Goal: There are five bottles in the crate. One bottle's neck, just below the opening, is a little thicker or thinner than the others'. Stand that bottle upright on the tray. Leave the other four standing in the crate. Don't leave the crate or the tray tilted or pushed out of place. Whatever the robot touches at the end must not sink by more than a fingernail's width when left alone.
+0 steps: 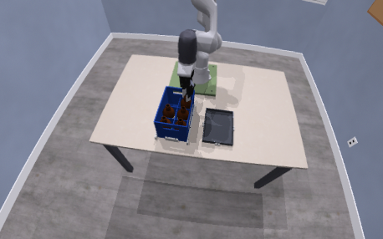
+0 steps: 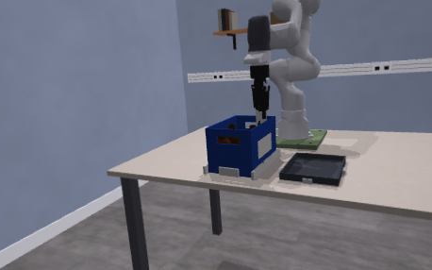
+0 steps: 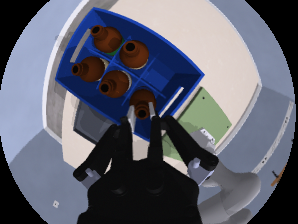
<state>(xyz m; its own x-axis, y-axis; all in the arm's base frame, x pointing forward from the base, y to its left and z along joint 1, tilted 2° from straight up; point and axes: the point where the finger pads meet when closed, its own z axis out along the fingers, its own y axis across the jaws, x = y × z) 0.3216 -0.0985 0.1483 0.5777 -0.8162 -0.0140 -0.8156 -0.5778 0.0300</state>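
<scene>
Right now my hand is 9 cm above the bottle. Round my hand: blue crate (8 cm ahead, 6 cm to the right, 9 cm below); then dark tray (12 cm ahead, 21 cm to the left, 16 cm below).
</scene>
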